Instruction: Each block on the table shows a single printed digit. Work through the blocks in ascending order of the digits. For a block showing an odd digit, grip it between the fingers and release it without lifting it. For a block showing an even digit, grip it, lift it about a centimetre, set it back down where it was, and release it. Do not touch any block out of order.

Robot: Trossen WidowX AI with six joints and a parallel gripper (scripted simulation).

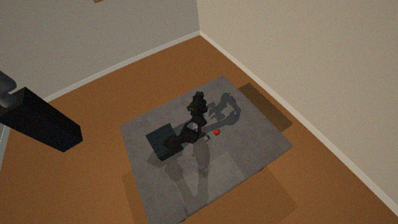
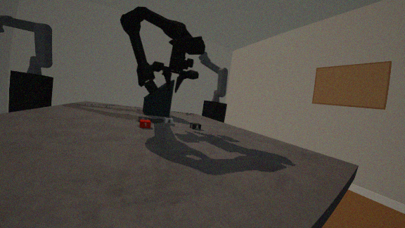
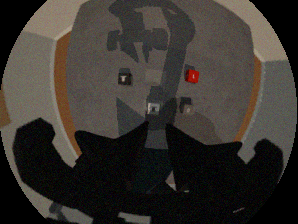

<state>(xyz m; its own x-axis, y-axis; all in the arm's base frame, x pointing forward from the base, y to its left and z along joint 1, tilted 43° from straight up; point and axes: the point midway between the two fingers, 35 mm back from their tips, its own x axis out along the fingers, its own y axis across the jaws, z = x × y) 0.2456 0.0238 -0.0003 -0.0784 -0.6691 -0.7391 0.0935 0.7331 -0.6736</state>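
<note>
My gripper tip is now 120 mm above the light grey block and 10 mm past it. The rest, counted from my gripper tip: dark block (120 mm below, 90 mm to the left, 80 mm ahead); then red block (120 mm below, 110 mm to the right, 90 mm ahead).
</note>
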